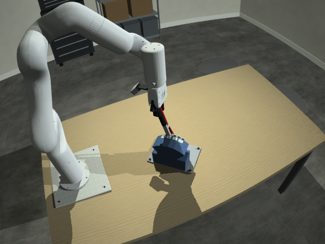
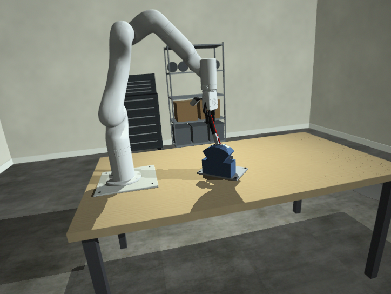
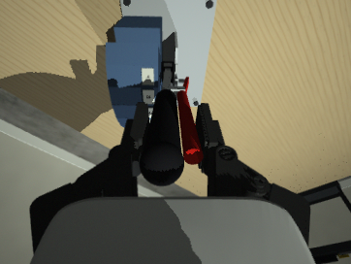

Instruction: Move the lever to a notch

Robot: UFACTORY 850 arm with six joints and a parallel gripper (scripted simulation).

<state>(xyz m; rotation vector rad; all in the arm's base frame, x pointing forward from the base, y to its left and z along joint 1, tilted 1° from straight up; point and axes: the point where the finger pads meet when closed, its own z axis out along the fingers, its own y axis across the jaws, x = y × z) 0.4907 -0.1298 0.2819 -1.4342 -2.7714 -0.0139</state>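
My gripper is now 3 cm short of the red bar, 2 cm to the left of it and 10 cm above it.
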